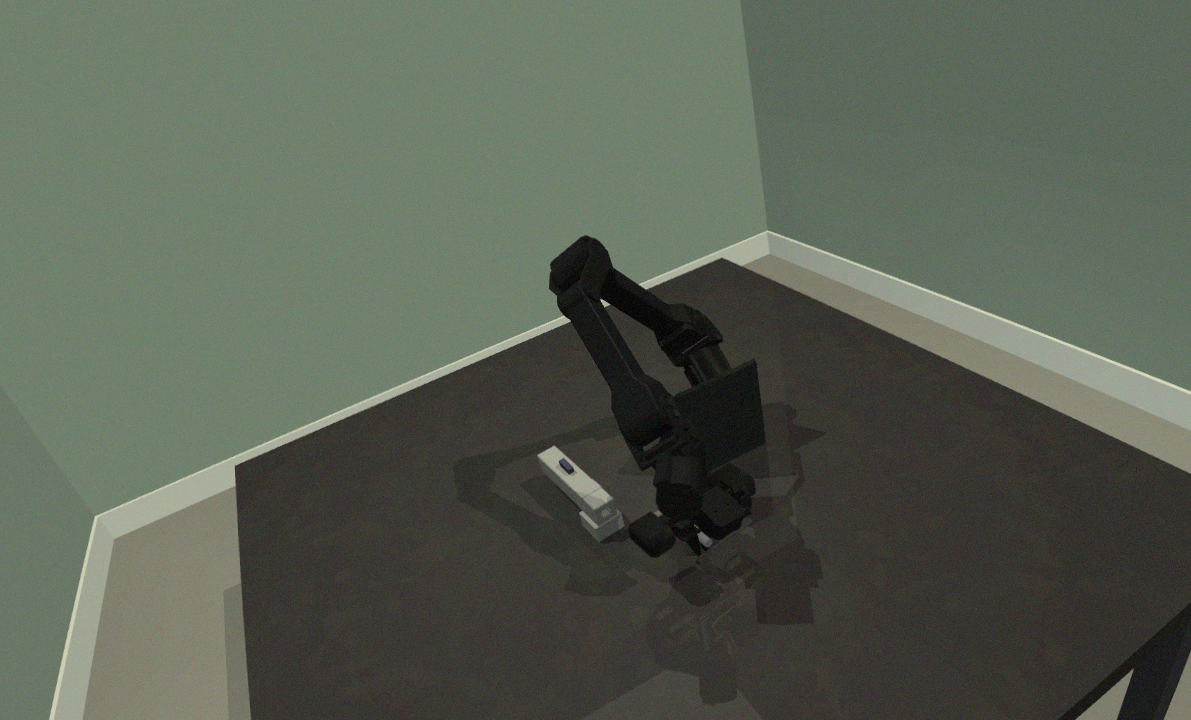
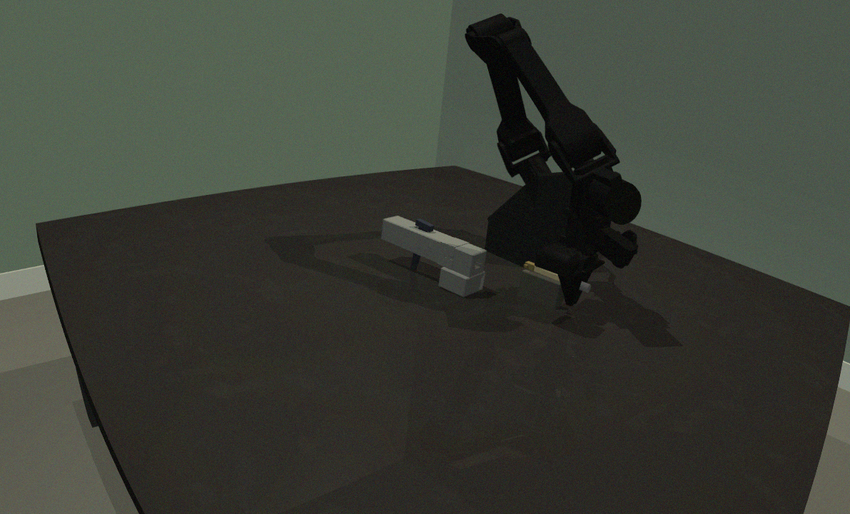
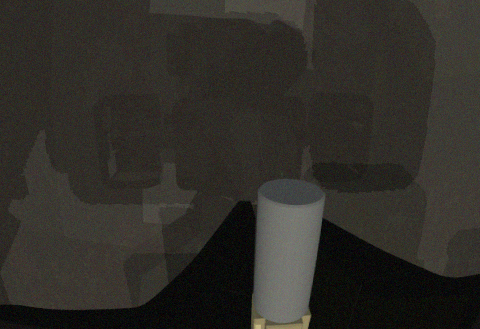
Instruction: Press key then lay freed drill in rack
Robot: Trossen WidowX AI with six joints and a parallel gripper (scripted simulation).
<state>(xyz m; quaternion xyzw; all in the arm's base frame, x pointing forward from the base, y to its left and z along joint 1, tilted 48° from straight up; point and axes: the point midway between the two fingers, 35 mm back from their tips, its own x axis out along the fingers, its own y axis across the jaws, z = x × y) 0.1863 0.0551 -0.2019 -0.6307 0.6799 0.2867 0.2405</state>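
My gripper tip is now 5 cm to the left of the rack block and 1 cm below it. Round my gripper tip: dark blue t-shaped peg 8 cm ahead, 24 cm to the right, 4 cm above; then pale housing 8 cm ahead, 22 cm to the right, 3 cm above.
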